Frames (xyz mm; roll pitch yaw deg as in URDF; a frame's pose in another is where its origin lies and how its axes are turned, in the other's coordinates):
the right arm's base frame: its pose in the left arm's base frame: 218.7 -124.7 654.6 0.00 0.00 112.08
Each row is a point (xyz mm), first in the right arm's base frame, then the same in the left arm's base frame.
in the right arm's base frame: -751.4 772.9 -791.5
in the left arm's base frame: -215.1 -1111.5 -136.9
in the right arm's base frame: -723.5 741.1 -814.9
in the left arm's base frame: -196.1 -1073.7 -160.3
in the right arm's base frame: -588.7 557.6 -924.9
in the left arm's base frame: -76.7 -879.8 -270.3
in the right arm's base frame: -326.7 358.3 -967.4
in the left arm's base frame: 9.5 -562.1 -312.8
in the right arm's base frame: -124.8 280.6 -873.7
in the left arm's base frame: 5.6 -345.8 -219.1
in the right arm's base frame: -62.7 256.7 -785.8
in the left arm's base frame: 4.4 -279.3 -131.2
